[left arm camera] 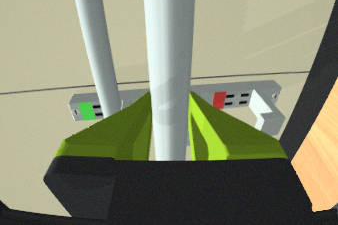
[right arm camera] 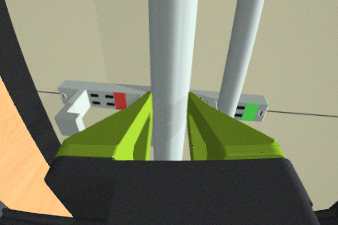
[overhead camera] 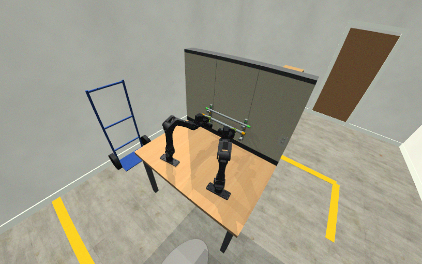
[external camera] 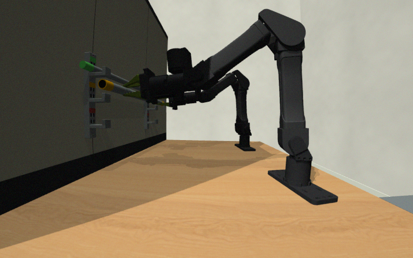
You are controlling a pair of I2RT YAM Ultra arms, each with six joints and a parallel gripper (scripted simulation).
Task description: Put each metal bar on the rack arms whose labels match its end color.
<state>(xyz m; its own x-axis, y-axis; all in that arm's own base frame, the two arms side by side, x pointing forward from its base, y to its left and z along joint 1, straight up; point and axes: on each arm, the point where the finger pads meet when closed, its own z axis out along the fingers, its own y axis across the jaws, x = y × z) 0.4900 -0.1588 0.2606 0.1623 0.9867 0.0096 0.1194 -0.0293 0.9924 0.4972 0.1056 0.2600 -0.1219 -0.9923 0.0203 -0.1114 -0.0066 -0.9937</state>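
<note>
Right now the orange-ended bar is 15 cm to the left of my right hand and 2 cm ahead of it. From my right hand the other things lie so: wall panel (16 cm ahead, 16 cm above, 12 cm to the left); then green-ended bar (14 cm to the left, 7 cm ahead, 5 cm above).
The orange-ended bar is 150 mm to the right of my left hand. Round my left hand: wall panel: 150 mm ahead, 170 mm to the right, 160 mm above; then green-ended bar: 60 mm ahead, 160 mm to the right, 50 mm above.
</note>
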